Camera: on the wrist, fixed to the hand. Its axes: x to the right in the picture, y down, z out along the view.
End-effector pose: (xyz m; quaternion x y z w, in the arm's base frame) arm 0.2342 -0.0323 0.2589 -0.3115 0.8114 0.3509 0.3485
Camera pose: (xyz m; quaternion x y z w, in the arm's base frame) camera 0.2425 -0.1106 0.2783 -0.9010 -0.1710 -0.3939 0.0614
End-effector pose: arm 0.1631 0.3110 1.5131 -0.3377 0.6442 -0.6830 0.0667
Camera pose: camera 0.1400 0.3750 1.5572 0.3935 0.2563 0.1686 0.8667
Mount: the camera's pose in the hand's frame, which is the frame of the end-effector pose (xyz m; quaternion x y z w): 0.0005 -0.0432 -0.0686 -0.0353 0.3294 -0.9432 0.0251
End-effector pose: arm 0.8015 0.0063 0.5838 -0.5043 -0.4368 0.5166 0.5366
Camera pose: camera 0.8744 0.0025 0.6191 0.2102 -0.3281 -0.6747 0.6268
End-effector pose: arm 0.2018 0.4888 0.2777 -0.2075 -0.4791 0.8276 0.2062
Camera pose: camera 0.2447 0.5573 0.2844 0.1668 -0.1690 -0.2590 0.9362
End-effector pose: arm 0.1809 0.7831 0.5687 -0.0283 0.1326 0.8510 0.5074
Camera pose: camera 0.2124 0.7855 0.4940 -0.4240 0.1137 -0.4619 0.7707
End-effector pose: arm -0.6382 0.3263 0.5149 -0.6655 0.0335 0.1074 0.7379
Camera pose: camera -0.6225 0.2546 0.5492 -0.1097 -0.3876 -0.9113 0.0853
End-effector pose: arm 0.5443 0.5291 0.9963 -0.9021 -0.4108 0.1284 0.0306
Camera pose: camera 0.5306 0.5615 1.0693 0.3215 -0.8556 -0.3373 0.2254
